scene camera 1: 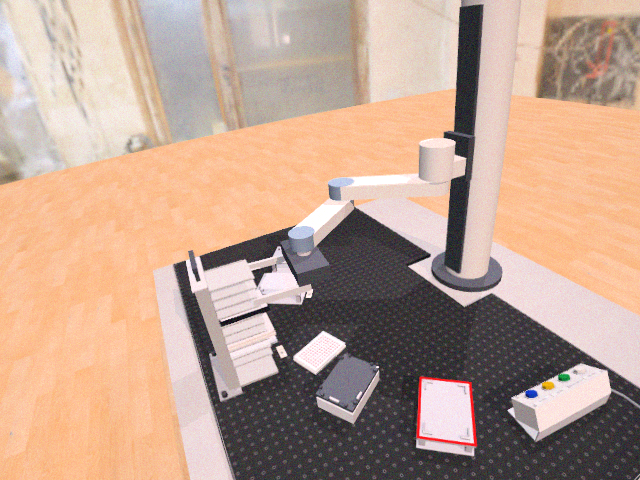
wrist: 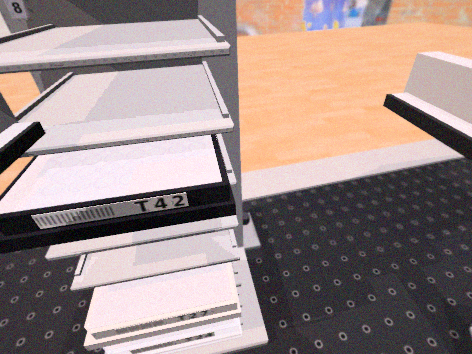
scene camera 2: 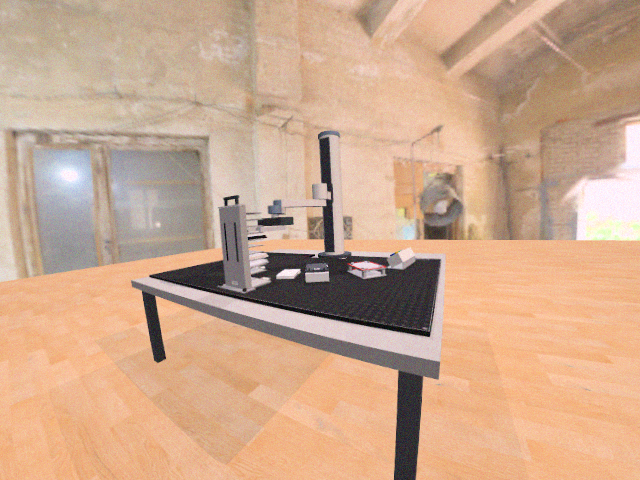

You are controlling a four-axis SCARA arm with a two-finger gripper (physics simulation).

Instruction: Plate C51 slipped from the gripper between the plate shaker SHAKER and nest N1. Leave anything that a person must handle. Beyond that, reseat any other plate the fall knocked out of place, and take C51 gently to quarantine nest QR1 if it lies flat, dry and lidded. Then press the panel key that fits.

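Pixels of known places: gripper, fingertip midpoint: [wrist: 220,92] [scene camera 2: 248,230]; arm's base, origin of the base link: [scene camera 1: 465,271] [scene camera 2: 334,255].
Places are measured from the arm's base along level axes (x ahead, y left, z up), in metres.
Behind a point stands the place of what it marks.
Note:
My gripper [scene camera 1: 254,284] @(x 0.771, y -0.042, z 0.246 m) [wrist: 220,92] @(x 0.771, y -0.042, z 0.246 m) is open and empty, its fingertips at the front of the storage rack [scene camera 1: 211,325] @(x 0.894, y 0.065, z 0.245 m) [scene camera 2: 242,258] @(x 0.905, y 0.060, z 0.143 m) [wrist: 220,10] @(x 0.869, y -0.063, z 0.268 m). Between and below the fingers in the wrist view, black plate T42 [wrist: 115,212] @(x 0.745, y 0.003, z 0.217 m) [scene camera 1: 242,315] @(x 0.816, y 0.040, z 0.220 m) sits on a rack shelf, its front edge over the shelf's lip. A white plate [scene camera 1: 319,352] @(x 0.645, y 0.081, z 0.029 m) [scene camera 2: 288,273] @(x 0.663, y 0.087, z 0.029 m), probably C51, lies flat on the mat beside the dark-topped shaker [scene camera 1: 348,381] @(x 0.640, y 0.237, z 0.068 m) [scene camera 2: 316,273] @(x 0.700, y 0.268, z 0.062 m); its label and lid cannot be made out. A red-rimmed nest [scene camera 1: 446,413] @(x 0.495, y 0.420, z 0.053 m) [scene camera 2: 366,265] @(x 0.491, y 0.415, z 0.053 m), probably QR1, holds no plate. The key panel [scene camera 1: 560,400] @(x 0.290, y 0.548, z 0.088 m) [scene camera 2: 404,259] @(x 0.329, y 0.561, z 0.058 m) has blue, yellow, green and white keys.
Plate T27 [wrist: 165,302] @(x 0.754, y 0.002, z 0.138 m) and another labelled plate [wrist: 175,343] @(x 0.745, y 0.002, z 0.104 m) sit low in the rack. White nests [scene camera 1: 281,286] @(x 0.635, y -0.220, z 0.070 m) stand partly hidden under the gripper. A small pale tag [scene camera 1: 280,351] @(x 0.735, y 0.003, z 0.014 m) lies by the rack. The arm's column [scene camera 1: 485,206] @(x 0.026, y 0.070, z 0.295 m) [scene camera 2: 334,206] @(x 0.059, y 0.046, z 0.364 m) stands at the table's back.

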